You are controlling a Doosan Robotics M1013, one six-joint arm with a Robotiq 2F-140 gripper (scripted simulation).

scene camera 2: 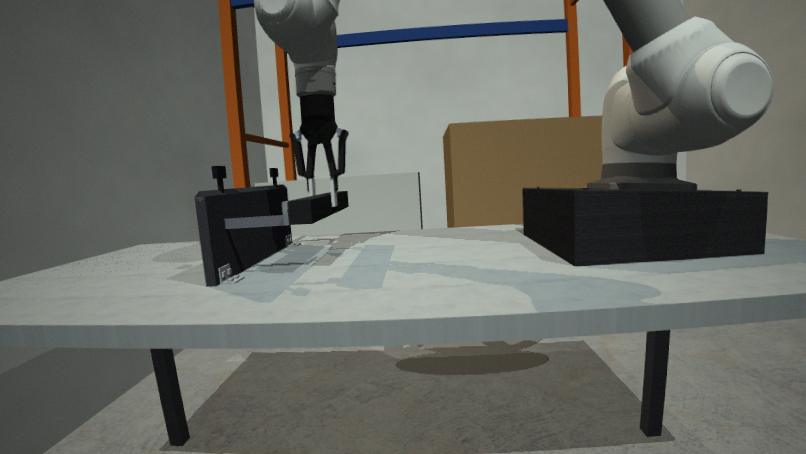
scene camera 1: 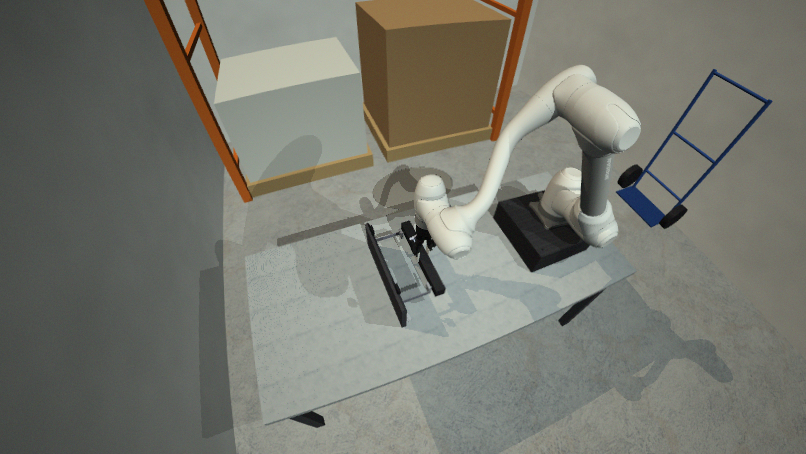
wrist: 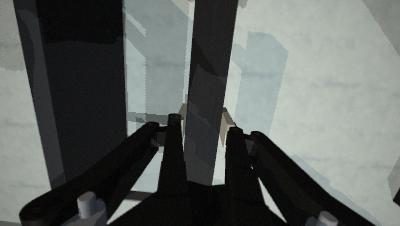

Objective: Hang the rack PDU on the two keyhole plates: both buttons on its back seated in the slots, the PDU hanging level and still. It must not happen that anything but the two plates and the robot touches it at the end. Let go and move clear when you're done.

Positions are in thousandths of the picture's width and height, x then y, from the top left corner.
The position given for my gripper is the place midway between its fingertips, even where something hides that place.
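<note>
My gripper (scene camera 2: 403,455) (wrist: 509,507) is visible to me in both of those views. I also see a rack PDU (scene camera 1: 529,585).
</note>
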